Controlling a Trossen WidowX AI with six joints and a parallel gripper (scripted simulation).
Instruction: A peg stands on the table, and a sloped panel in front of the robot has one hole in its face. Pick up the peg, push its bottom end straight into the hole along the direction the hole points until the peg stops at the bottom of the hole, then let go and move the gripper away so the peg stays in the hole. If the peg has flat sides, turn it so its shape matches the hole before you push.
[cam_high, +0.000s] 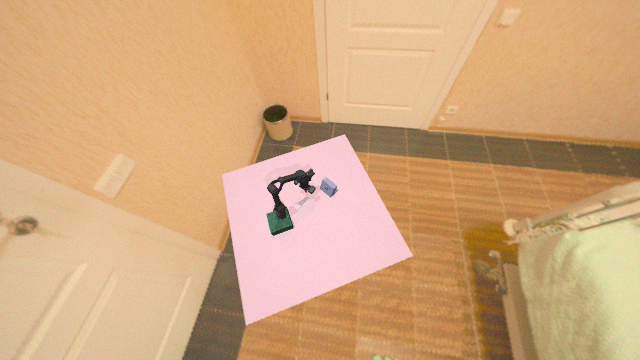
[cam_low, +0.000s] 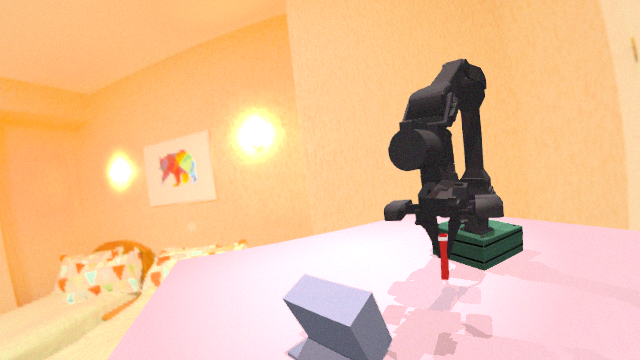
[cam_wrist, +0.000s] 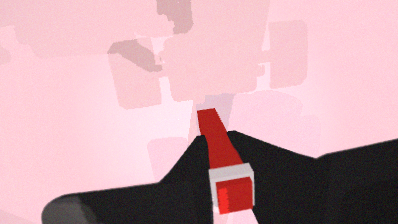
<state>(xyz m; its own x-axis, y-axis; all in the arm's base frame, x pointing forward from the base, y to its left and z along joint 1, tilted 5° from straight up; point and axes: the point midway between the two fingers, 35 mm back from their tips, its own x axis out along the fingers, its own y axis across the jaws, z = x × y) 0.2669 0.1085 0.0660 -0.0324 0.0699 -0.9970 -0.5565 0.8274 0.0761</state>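
The grey-blue sloped panel lies 200 mm ahead of my gripper tip, 50 mm below it and 30 mm to the right of it. The rest, counted from my gripper tip: red square peg (20 mm above).
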